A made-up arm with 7 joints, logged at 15 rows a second.
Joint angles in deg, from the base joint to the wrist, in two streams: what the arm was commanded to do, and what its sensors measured. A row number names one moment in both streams.
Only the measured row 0 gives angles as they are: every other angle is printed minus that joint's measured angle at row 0.
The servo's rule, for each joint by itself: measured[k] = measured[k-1] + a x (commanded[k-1-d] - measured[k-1]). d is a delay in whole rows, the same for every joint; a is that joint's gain. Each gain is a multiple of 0.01, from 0.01 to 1. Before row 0 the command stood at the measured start. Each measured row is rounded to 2 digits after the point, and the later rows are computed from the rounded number. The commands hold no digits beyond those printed.
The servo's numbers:
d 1
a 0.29 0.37 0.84 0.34 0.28 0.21 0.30
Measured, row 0:
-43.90 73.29 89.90 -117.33 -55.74 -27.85 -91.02
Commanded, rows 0 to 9:
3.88 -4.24 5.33 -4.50 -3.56 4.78 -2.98
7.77 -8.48 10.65 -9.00 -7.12 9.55 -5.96
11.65 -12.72 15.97 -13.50 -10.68 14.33 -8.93
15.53 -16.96 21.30 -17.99 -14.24 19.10 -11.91
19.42 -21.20 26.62 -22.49 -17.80 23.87 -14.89
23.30 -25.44 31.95 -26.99 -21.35 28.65 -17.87
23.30 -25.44 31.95 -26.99 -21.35 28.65 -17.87
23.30 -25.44 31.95 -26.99 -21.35 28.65 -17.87
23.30 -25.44 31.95 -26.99 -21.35 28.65 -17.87
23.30 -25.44 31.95 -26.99 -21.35 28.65 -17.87
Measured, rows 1 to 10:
0.00 0.00 0.00 0.00 0.00 0.00 0.00
1.13 -1.57 4.48 -1.53 -1.00 1.00 -0.89
3.06 -4.13 9.66 -4.07 -2.71 2.80 -2.41
5.55 -7.31 14.96 -7.28 -4.94 5.22 -4.37
8.44 -10.88 20.29 -10.92 -7.54 8.13 -6.63
11.62 -14.70 25.61 -14.85 -10.41 11.44 -9.11
15.01 -18.67 30.94 -18.98 -13.47 15.05 -11.74
17.41 -21.17 31.79 -21.70 -15.68 17.91 -13.58
19.12 -22.75 31.92 -23.50 -17.27 20.17 -14.87
20.33 -23.75 31.95 -24.69 -18.41 21.95 -15.77

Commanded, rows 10 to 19:
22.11 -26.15 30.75 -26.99 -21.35 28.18 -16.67
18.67 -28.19 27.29 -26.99 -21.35 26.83 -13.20
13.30 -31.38 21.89 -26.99 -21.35 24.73 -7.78
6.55 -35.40 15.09 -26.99 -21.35 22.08 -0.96
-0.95 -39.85 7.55 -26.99 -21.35 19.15 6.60
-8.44 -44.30 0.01 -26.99 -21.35 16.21 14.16
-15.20 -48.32 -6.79 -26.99 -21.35 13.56 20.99
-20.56 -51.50 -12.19 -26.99 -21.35 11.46 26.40
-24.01 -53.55 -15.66 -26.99 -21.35 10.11 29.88
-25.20 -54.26 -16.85 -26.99 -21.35 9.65 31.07
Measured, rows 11 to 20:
21.19 -24.38 31.95 -25.47 -19.23 23.36 -16.40
21.46 -25.03 30.94 -25.99 -19.82 24.37 -16.48
20.65 -26.20 27.87 -26.33 -20.25 24.89 -15.50
18.52 -28.12 22.85 -26.55 -20.56 24.86 -13.18
15.05 -30.81 16.33 -26.70 -20.78 24.28 -9.51
10.41 -34.15 8.95 -26.80 -20.94 23.20 -4.68
4.94 -37.91 1.44 -26.86 -21.05 21.73 0.97
-0.90 -41.76 -5.47 -26.90 -21.13 20.01 6.98
-6.60 -45.36 -11.11 -26.93 -21.19 18.21 12.81
-11.65 -48.39 -14.93 -26.95 -21.23 16.51 17.93

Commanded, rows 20 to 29:
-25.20 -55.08 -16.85 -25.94 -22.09 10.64 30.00
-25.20 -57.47 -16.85 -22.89 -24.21 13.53 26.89
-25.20 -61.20 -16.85 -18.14 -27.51 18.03 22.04
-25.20 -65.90 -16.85 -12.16 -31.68 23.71 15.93
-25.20 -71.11 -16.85 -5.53 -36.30 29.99 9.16
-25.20 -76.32 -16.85 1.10 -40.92 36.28 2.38
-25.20 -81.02 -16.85 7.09 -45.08 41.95 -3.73
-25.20 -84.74 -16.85 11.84 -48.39 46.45 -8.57
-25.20 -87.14 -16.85 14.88 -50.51 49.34 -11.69
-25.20 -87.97 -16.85 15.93 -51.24 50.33 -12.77
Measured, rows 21 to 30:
-15.58 -50.56 -16.54 -26.96 -21.26 15.07 21.87
-18.37 -52.23 -16.80 -26.61 -21.49 14.14 24.31
-20.35 -54.17 -16.84 -25.35 -22.25 14.01 25.08
-21.76 -56.77 -16.85 -22.90 -23.72 14.85 24.17
-22.76 -60.15 -16.85 -19.25 -25.95 16.71 21.70
-23.47 -64.21 -16.85 -14.59 -28.85 19.50 17.94
-23.97 -68.69 -16.85 -9.26 -32.23 23.02 13.27
-24.33 -73.25 -16.85 -3.70 -35.83 27.00 8.17
-24.58 -77.50 -16.85 1.58 -39.35 31.08 3.15
-24.76 -81.07 -16.85 6.10 -42.47 34.91 -1.30

